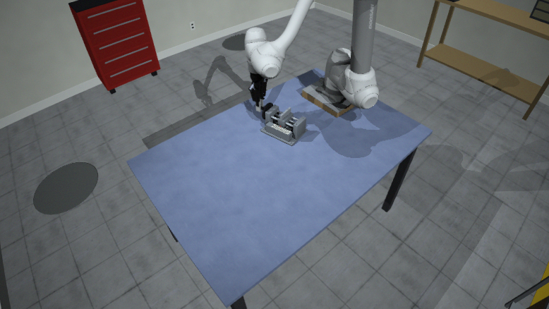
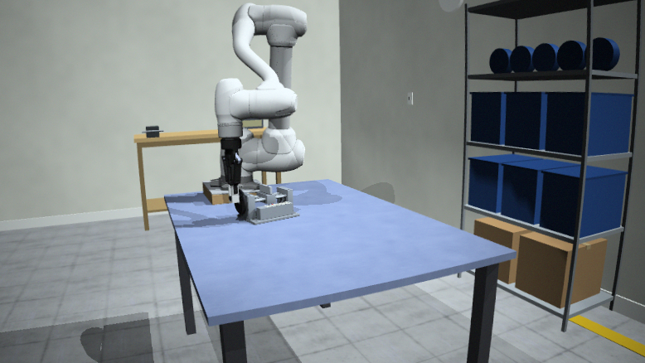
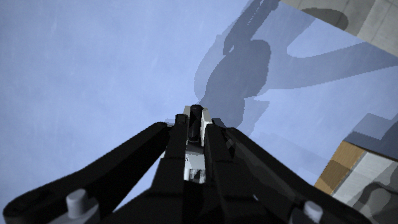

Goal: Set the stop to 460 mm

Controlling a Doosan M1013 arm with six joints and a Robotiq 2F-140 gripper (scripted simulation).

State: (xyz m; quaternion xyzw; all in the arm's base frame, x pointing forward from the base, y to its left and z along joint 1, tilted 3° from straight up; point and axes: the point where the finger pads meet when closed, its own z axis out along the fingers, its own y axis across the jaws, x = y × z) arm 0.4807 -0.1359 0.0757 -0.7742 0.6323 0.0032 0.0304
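The grey stop block lies 140 mm to the left of my hand, 40 mm behind it and 30 mm below it. From my hand the other things lie so: black handwheel (20 mm to the left, 20 mm below, 10 mm behind).
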